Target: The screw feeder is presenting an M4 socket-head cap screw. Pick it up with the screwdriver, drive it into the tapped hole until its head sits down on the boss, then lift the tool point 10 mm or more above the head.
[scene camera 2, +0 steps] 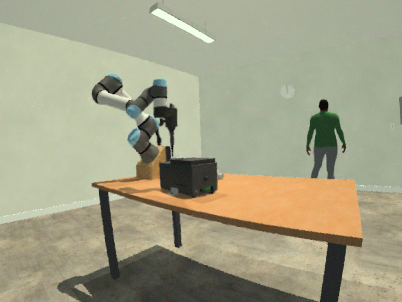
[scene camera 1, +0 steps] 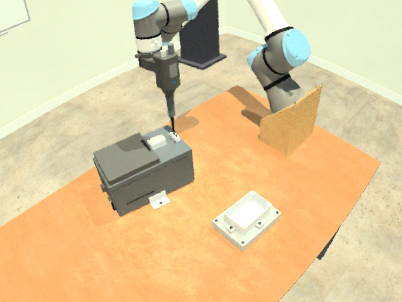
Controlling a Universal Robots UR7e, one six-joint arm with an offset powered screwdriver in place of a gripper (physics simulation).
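My screwdriver [scene camera 1: 173, 131] [scene camera 2: 172, 153] hangs upright with its thin bit tip at the small white pick-up part [scene camera 1: 175, 137] on the far top end of the dark screw feeder [scene camera 1: 159, 176] [scene camera 2: 186, 179]. I cannot tell whether the tip touches the part or stands just above it. An M4 screw is too small to make out there or on the bit. A light grey base plate [scene camera 1: 245, 238] carries an open white box [scene camera 1: 242, 220] at the centre right of scene camera 1, apart from the screwdriver. The tapped hole and its boss cannot be told apart at this size.
A white block [scene camera 1: 156, 142] sits on the feeder beside the pick-up part. A white bracket [scene camera 1: 159, 200] is at the feeder's near side. A tan panel [scene camera 1: 290, 127] [scene camera 2: 145, 170] stands by the arm's base on the orange table [scene camera 1: 165, 250] [scene camera 2: 290, 200]. A person [scene camera 2: 326, 130] stands beyond the table.
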